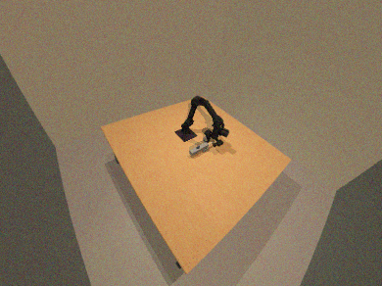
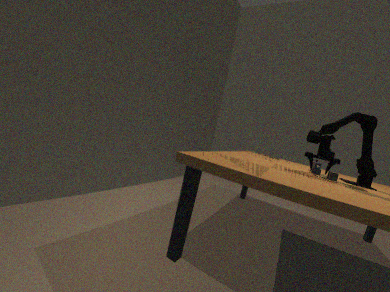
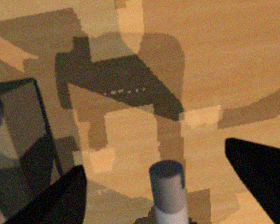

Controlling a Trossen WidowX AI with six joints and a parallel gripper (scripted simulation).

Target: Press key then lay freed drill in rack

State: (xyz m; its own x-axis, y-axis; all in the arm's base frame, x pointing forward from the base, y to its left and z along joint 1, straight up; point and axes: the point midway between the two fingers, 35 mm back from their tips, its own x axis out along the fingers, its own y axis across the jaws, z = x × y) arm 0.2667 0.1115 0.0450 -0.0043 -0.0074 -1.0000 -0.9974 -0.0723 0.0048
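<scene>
The drill is 5 cm to the right of my gripper tip and 3 cm above it. Round my gripper tip: pale grey block (15 cm to the right, 2 cm above, 1 cm ahead); dark frame (8 cm behind, 1 cm to the left).
</scene>
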